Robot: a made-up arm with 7 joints.
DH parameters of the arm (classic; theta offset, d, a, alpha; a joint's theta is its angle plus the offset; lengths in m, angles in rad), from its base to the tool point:
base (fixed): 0.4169 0 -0.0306 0
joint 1: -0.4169 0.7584 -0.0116 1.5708
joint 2: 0 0.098 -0.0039 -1.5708
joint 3: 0 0.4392 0.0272 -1.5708
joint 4: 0 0.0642 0.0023 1.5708
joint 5: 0 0.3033 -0.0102 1.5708
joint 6: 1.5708 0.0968 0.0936 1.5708
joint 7: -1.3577 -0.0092 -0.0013 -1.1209
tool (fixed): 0.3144 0.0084 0 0
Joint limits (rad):
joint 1: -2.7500..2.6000
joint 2: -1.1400..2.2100
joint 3: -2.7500..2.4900
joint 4: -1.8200..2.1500
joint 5: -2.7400..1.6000
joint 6: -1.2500..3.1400
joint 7: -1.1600..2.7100
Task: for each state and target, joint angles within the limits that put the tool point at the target. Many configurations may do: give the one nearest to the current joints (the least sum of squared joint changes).
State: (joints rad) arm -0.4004 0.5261 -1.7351 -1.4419 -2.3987 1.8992 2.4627
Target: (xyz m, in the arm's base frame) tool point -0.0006 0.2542 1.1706
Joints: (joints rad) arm -0.8017 0.6497 -1.3018 -1.5983 -2.3186 1.7035 2.4601
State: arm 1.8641 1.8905 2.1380 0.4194 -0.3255 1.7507 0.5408
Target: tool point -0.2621 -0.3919 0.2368
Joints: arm 1.2423 2.2100 2.3152 1.2314 -0.2102 1.6994 0.5504
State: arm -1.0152 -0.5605 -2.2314 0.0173 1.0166 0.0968 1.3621
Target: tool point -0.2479 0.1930 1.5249
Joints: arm -1.4108 -0.0252 -2.6720 0.4561 0.9674 0.3298 1.3874
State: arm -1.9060 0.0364 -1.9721 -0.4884 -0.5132 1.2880 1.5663
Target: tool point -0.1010 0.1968 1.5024
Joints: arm -1.4342 0.3336 -2.0637 0.1079 -0.5033 1.3426 1.5841
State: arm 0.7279 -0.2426 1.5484 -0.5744 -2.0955 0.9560 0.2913
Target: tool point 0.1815 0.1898 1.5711
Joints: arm 1.3471 -0.4800 1.8244 0.0165 -2.1825 0.2568 0.1935
